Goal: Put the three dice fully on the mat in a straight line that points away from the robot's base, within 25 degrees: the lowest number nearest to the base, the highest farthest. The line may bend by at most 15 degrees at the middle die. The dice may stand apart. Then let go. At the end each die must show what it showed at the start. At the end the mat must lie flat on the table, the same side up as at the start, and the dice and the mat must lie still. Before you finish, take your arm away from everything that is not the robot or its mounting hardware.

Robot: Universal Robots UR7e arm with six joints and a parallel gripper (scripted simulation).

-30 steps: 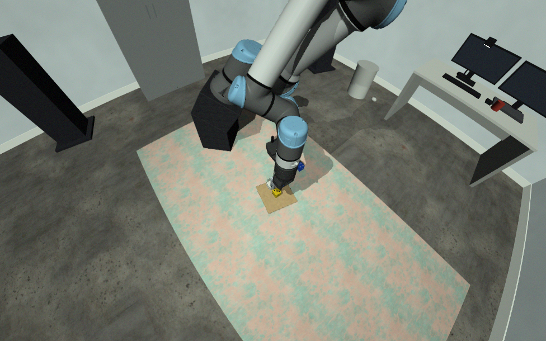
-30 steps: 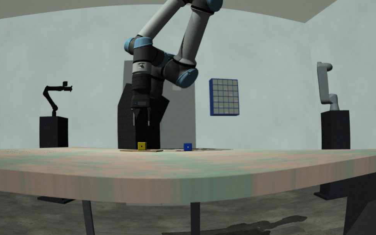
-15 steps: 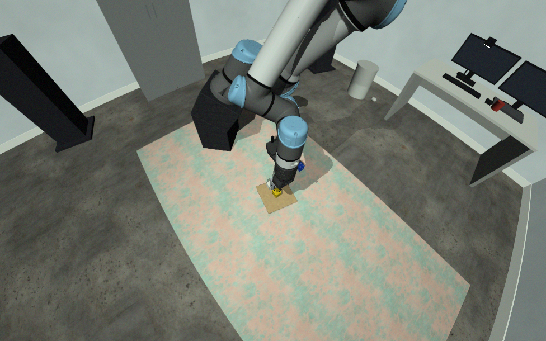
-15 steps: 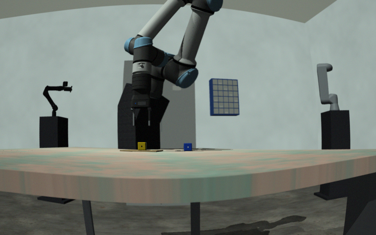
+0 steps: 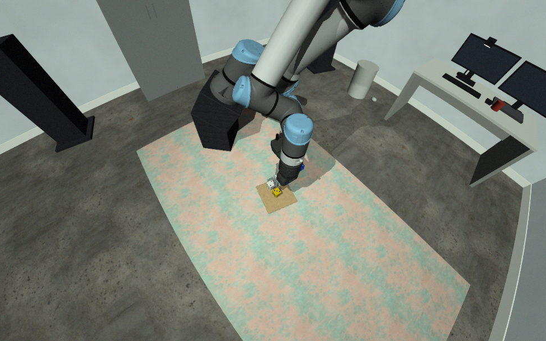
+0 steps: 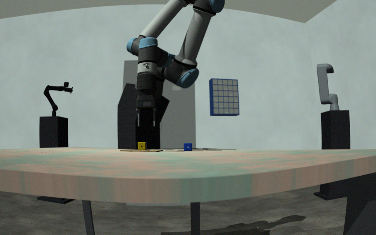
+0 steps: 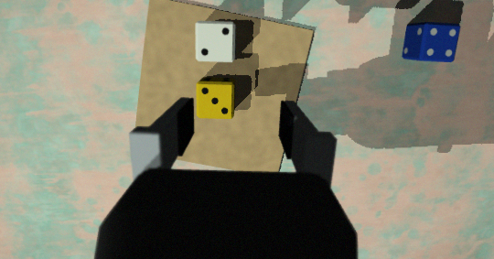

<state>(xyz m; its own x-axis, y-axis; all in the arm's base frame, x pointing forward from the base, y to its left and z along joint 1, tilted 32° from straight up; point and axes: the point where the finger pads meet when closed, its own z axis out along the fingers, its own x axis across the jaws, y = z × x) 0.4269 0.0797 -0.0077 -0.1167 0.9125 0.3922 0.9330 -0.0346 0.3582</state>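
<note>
Now: hand 70 mm past the blue die, 150 mm to the right of it and 100 mm above it. From my hand the other things lie so: yellow die 10 mm ahead, 20 mm to the right, 90 mm below; then white die 40 mm behind, 20 mm to the right, 90 mm below; then tan mat 10 mm ahead, 20 mm to the right, 110 mm below.
</note>
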